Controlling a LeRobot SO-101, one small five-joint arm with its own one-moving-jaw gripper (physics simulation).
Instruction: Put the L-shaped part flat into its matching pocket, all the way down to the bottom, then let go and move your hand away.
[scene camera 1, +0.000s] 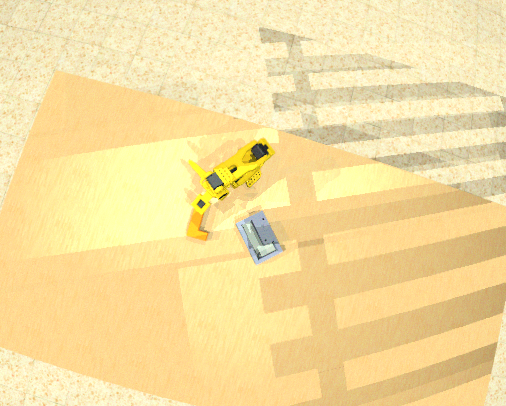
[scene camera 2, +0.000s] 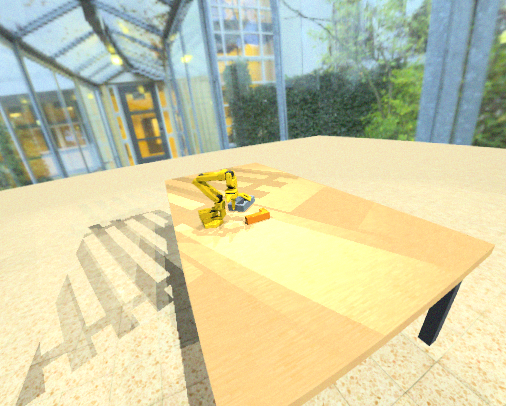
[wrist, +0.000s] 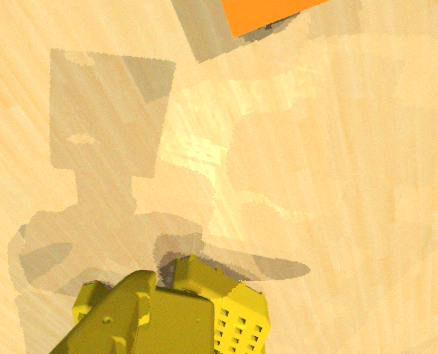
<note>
The table carries an orange L-shaped part. Further things: a grey pocket block.
</note>
